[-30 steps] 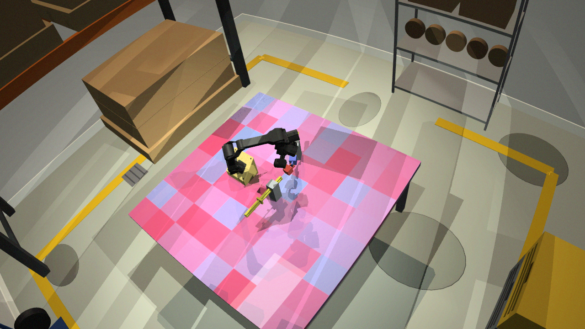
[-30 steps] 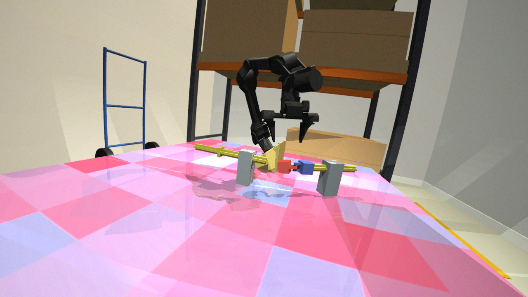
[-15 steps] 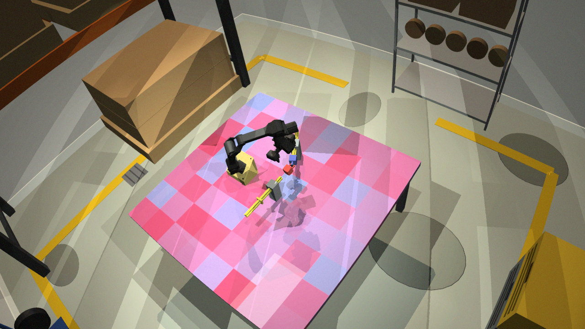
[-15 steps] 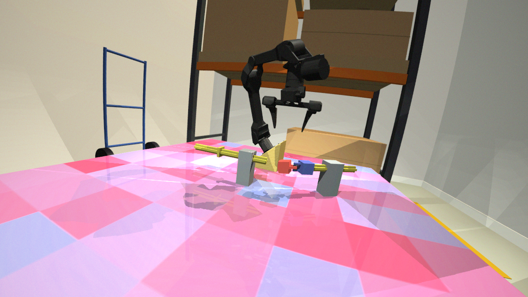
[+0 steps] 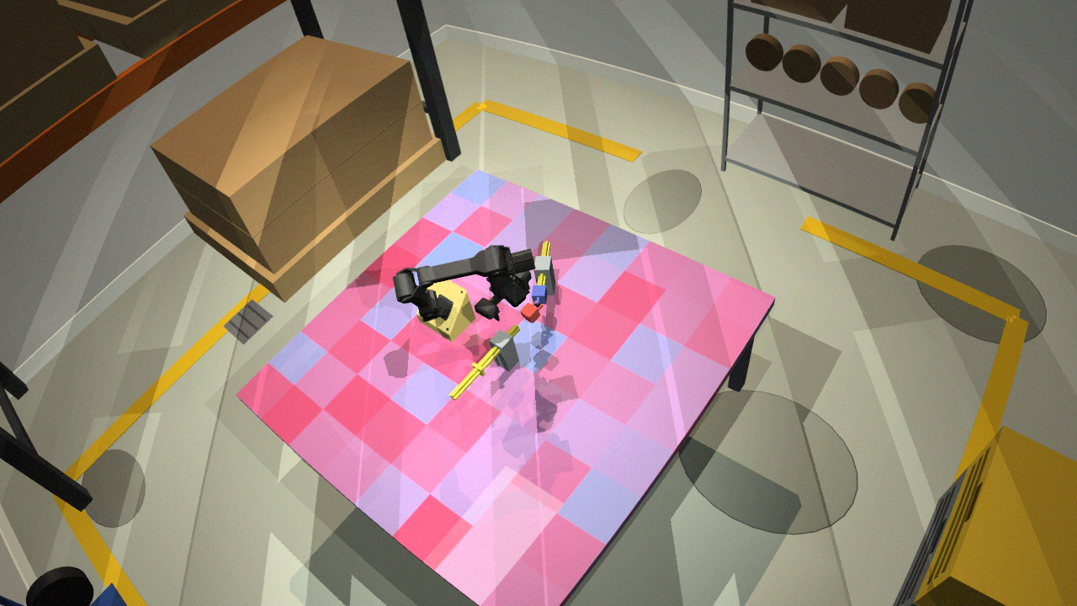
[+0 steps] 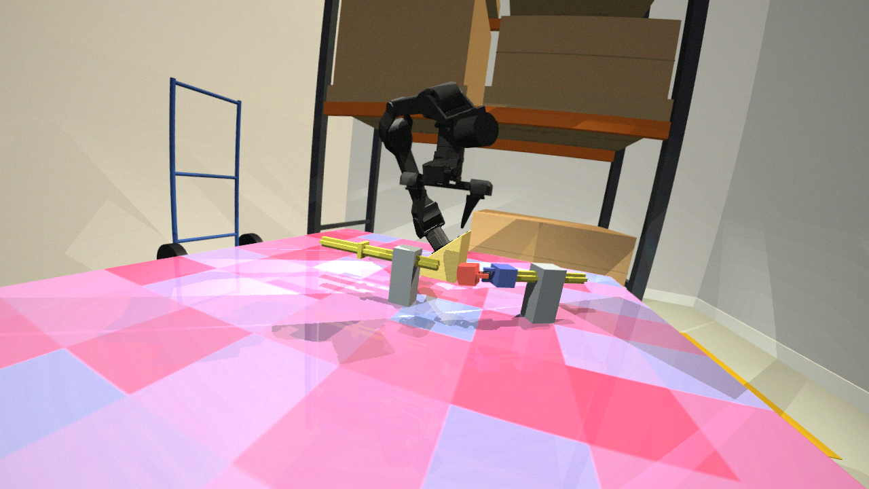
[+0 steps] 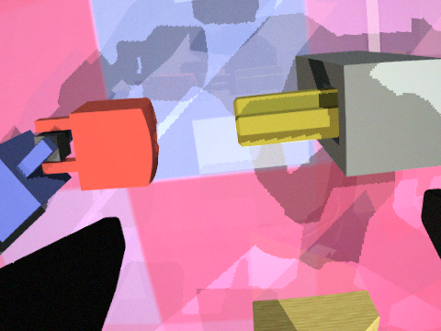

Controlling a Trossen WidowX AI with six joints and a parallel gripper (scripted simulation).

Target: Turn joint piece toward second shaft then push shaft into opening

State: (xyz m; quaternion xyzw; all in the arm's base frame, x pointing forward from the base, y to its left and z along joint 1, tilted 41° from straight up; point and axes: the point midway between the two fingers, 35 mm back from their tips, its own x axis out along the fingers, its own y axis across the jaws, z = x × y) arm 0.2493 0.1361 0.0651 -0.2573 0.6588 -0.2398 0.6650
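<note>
The red joint piece lies 90 mm below my gripper tip and 80 mm to the left of it.
</note>
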